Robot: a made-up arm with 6 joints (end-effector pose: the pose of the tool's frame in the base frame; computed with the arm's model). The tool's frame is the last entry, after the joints.
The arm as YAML. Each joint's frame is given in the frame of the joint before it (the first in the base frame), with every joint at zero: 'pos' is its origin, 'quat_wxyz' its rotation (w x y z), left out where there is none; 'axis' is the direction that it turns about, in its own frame. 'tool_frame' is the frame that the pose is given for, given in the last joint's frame.
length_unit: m
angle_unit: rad
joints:
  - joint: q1
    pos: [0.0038, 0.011, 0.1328]
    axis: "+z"
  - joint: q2
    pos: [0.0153, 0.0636, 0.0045]
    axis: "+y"
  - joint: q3
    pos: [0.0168, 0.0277, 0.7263]
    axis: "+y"
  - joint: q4
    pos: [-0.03, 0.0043, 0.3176]
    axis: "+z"
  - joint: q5
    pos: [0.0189, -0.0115, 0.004]
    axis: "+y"
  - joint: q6
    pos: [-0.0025, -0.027, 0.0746]
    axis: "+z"
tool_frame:
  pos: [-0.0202, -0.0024, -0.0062]
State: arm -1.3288 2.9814 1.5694 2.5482 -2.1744 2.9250
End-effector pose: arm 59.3 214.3 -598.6 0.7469 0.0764 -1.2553
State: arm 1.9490 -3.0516 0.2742 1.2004 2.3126 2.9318
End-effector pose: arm -52.2 -212.1 -819.5 0.9748 0.0471 -2.3089
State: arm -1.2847 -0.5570 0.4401 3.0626 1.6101 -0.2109
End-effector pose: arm -6.3 538.0 1088.6 -1.5708 1.0117 1.1219
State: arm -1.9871 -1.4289 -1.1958 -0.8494 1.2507 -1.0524
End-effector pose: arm 380.4 809.6 -50.9 0.2342 -1.9437 -1.9629
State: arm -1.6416 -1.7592 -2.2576 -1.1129 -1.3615 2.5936
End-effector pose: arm 144.8 374.5 -136.9 1.3417 0.5629 1.0643
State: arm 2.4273 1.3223 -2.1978 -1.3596 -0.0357 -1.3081
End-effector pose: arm -349.4 204.5 512.5 0.5226 0.7152 -0.2398
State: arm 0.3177 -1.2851 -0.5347 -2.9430 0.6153 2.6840
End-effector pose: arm -991.4 -183.9 161.3 0.7798 -2.2949 0.1488
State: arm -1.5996 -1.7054 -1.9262 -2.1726 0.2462 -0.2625
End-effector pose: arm 121.6 470.2 -259.1 0.9985 -2.4167 0.6509
